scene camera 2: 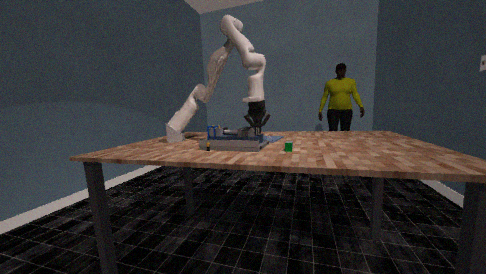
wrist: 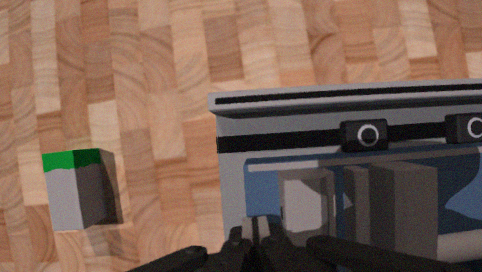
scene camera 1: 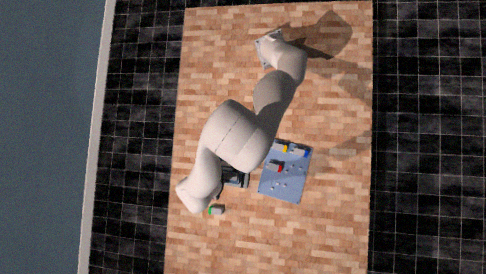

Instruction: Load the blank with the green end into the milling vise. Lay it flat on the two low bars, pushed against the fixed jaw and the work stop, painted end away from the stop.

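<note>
The blank with the green end (scene camera 1: 216,210) (scene camera 2: 288,147) (wrist: 65,200) lies on the table beside the vise, clear of it. In the wrist view its green end points toward the top. The milling vise (scene camera 1: 232,177) (scene camera 2: 232,143) sits on a grey base (wrist: 231,190). In the wrist view, a left jaw block (wrist: 302,205) and a right jaw block (wrist: 416,210) show with a thin plate between them. The low bars and work stop cannot be made out. My gripper (scene camera 2: 258,132) (wrist: 256,232) is shut and empty, pointing down at the vise's end beside the left jaw block.
A blue board (scene camera 1: 295,186) (scene camera 2: 274,138) lies beside the vise, holding blanks with yellow (scene camera 1: 280,147), blue (scene camera 1: 300,151) and red (scene camera 1: 274,166) ends. Dark clamps (wrist: 348,142) sit along the vise base. A person in yellow (scene camera 2: 340,95) stands behind the table.
</note>
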